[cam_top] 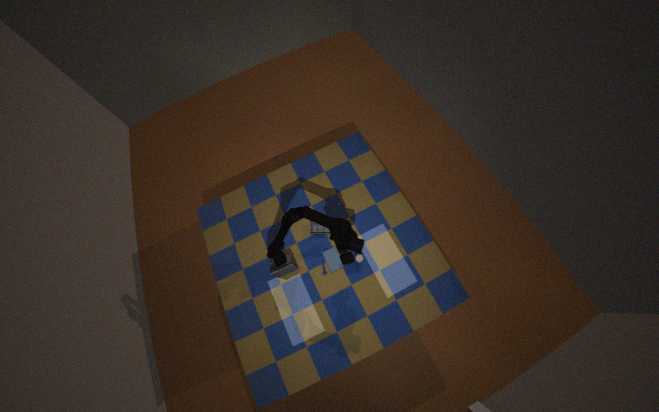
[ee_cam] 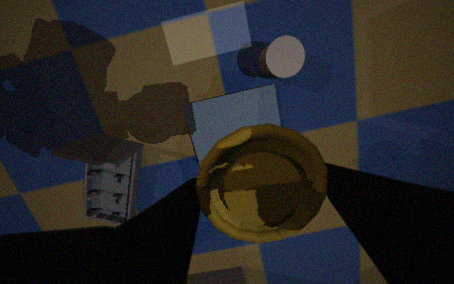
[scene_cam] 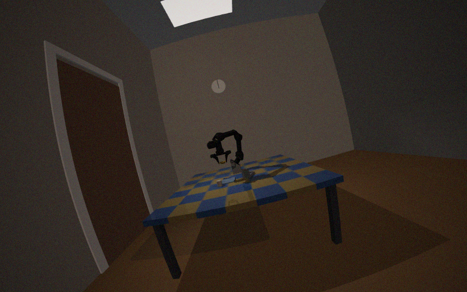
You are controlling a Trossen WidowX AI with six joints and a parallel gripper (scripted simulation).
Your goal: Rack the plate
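Right now my gripper tip is 2 cm past the grey dish rack, 21 cm to the right of it and 16 cm above it. Round my gripper tip: yellow plate 1 cm above; then light blue mat 4 cm behind, 1 cm to the left, 18 cm below; then white cup 6 cm ahead, 7 cm to the right, 16 cm below.
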